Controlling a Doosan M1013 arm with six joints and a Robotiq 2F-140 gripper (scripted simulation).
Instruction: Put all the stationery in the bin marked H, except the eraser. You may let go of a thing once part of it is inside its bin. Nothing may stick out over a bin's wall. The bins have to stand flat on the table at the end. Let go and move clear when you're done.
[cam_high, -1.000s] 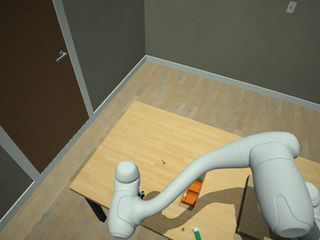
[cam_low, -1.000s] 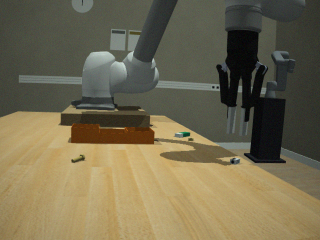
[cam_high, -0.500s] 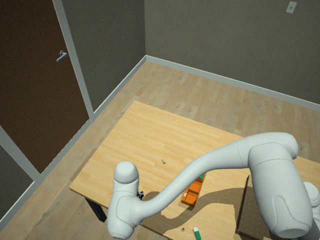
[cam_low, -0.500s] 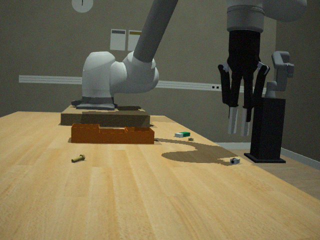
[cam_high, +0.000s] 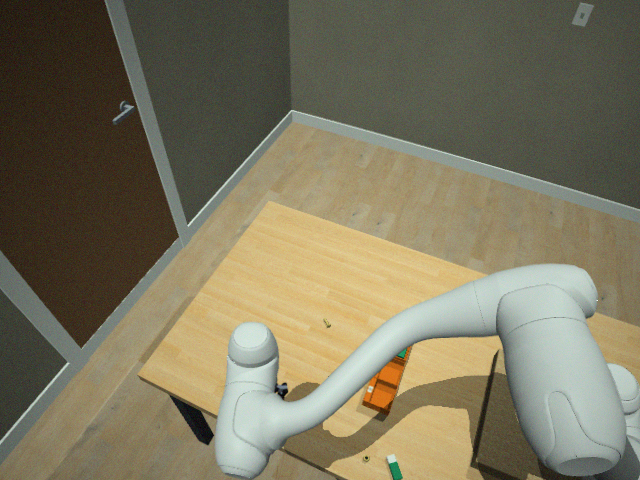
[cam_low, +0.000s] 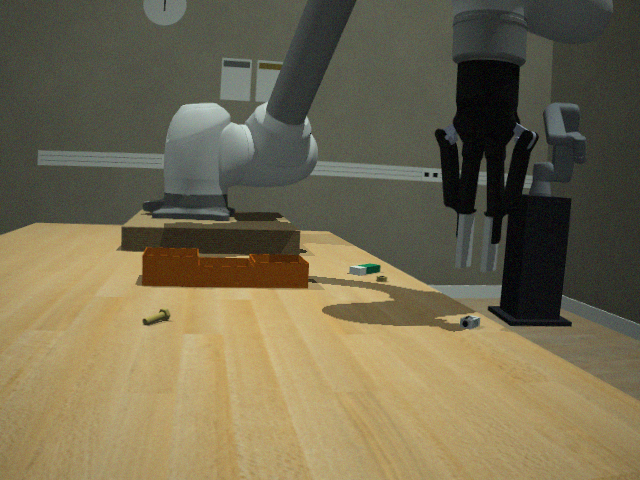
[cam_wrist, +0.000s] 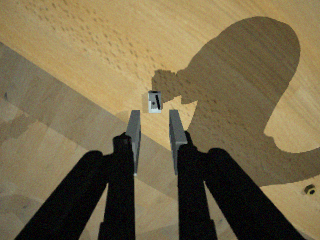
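The white sharpener lies 10 cm below my hand. Round my hand: white eraser 36 cm behind, 10 cm below, 9 cm to the right; brass bolt 38 cm to the right, 10 cm below, 3 cm ahead; small nut 29 cm behind, 10 cm below, 7 cm to the right.
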